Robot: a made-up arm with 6 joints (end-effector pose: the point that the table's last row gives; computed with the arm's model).
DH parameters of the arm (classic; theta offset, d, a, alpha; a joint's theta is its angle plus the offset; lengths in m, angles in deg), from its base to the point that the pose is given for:
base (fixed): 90 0.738 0.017 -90
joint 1: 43.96 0 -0.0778 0
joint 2: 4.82 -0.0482 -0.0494 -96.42
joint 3: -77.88 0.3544 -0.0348 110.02
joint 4: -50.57 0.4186 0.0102 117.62
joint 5: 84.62 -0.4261 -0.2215 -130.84
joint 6: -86.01 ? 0.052 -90
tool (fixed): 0 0.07 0 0
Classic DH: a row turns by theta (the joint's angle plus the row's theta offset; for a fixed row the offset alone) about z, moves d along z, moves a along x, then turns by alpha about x.
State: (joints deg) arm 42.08 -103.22 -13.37 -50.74 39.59 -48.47
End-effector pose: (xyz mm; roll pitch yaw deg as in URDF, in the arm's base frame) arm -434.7 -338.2 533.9 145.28 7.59 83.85
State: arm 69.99 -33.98 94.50 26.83 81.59 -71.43
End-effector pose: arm -296.9 -540.7 299.5 18.96 30.60 20.77
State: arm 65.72 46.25 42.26 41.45 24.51 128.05
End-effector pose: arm -456.2 117.4 1737.2 -64.19 3.85 153.37
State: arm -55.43 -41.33 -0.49 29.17 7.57 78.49
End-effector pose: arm -124.9 5.3 -310.1 116.41 0.39 -84.21
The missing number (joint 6, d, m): 0.1744
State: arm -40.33 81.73 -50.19 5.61 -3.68 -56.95
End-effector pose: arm 364.9 -697.8 1387.6 -131.70 53.03 -93.60
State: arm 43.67 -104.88 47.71 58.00 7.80 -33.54
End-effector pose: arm -268.6 -408.3 12.9 34.53 -13.30 -2.98
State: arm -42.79 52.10 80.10 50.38 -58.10 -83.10
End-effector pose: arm -684.7 -746.4 732.1 -19.99 -47.87 -63.06
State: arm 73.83 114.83 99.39 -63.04 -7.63 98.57
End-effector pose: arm -176.7 -248.7 1384.5 -98.06 17.35 -162.01
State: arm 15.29 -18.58 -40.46 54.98 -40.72 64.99
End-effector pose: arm 701.5 -850.2 879.9 -93.03 -65.82 166.58
